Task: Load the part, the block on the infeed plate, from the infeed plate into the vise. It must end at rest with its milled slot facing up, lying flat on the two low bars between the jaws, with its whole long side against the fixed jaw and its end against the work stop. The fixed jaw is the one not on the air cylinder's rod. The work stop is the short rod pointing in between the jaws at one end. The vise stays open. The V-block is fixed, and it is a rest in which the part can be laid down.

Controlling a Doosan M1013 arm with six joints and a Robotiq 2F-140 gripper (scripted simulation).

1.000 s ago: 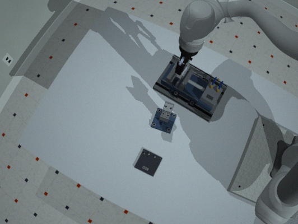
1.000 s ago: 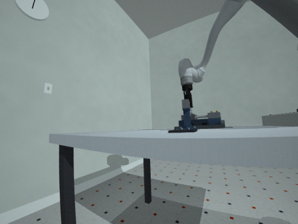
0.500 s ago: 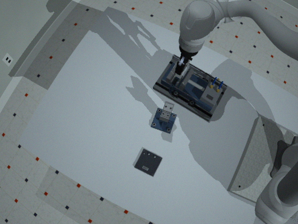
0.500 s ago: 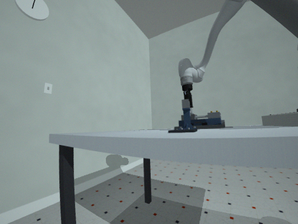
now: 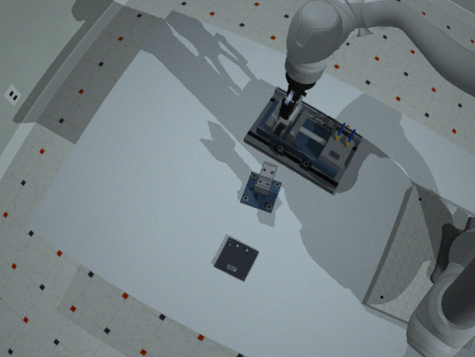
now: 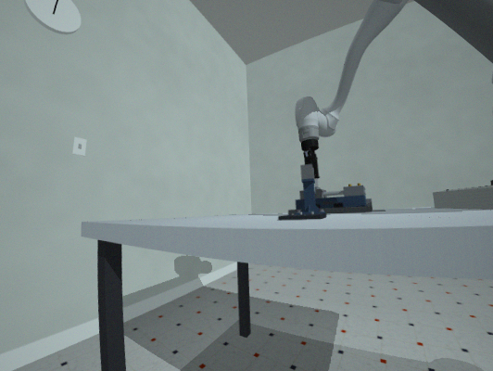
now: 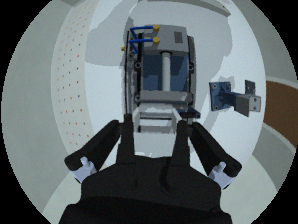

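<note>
Now: the part 20 mm below my hand. Also, from my hand: vise: 80 mm below, 60 mm behind, 30 mm to the left; air cylinder: 160 mm behind, 50 mm to the left, 40 mm below.
</note>
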